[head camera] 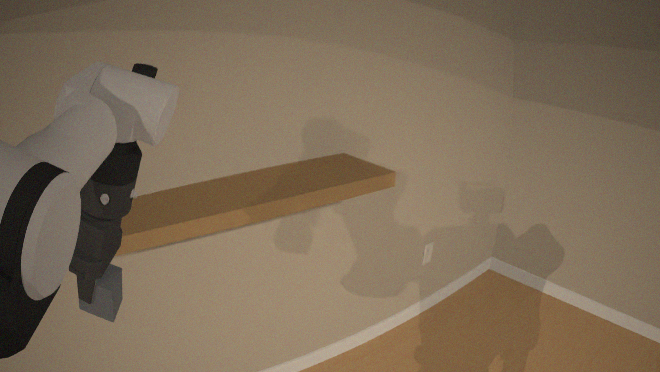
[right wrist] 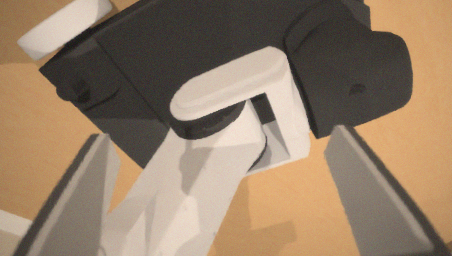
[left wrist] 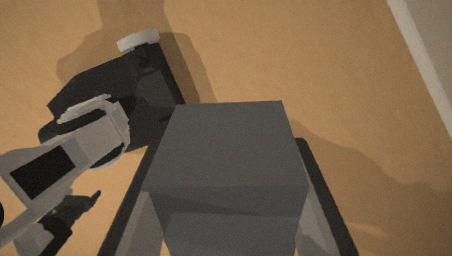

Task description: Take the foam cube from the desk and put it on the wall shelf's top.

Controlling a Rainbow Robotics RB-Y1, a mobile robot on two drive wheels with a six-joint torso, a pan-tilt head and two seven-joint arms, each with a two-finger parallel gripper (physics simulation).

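Frame: origin at the robot's base, x up, y right, z ahead, level; millimetres.
Seen in the pictures: left gripper, fingertip midpoint: point(head camera: 92, 288) point(left wrist: 227, 152); right gripper, fingertip midpoint: point(right wrist: 223, 143) point(left wrist: 85, 190).
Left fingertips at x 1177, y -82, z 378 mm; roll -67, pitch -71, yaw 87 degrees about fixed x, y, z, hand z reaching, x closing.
A point is followed by its place in that frame.
The foam cube point(head camera: 109, 295) {x 1190, y -49, z 338 mm} point(left wrist: 227, 150) {x 1195, y -91, z 381 mm} is dark grey. My left gripper point(head camera: 89, 290) {x 1177, y -82, z 378 mm} point(left wrist: 227, 152) {x 1177, y -82, z 378 mm} is shut on it, with a finger on each side of the cube in the left wrist view. In the head view the cube hangs below the wrist at the lower left, lower in the picture than the wall shelf point(head camera: 260, 192) {x 1002, y 378, z 1152 mm}. The shelf is a long brown board on the wall. The arm hides its left end, and the part of its top that shows bears no object. My right gripper point(right wrist: 223, 143) {x 536, y 202, z -310 mm} is open with its fingers wide apart. The desk does not show.
The robot's dark base point(left wrist: 150, 85) {x 192, y -59, z -12 mm} point(right wrist: 200, 45) {x 170, y 119, z -244 mm} and pale body parts show in both wrist views. A wall outlet point(head camera: 427, 253) {x 403, y 1355, z 1663 mm} is below and right of the shelf. A white baseboard point(head camera: 360, 334) {x 82, y 943, z 1517 mm} runs between the wall and the brown floor point(head camera: 480, 325) {x 2, y 1644, z 1355 mm}. Shadows fall across the wall and shelf.
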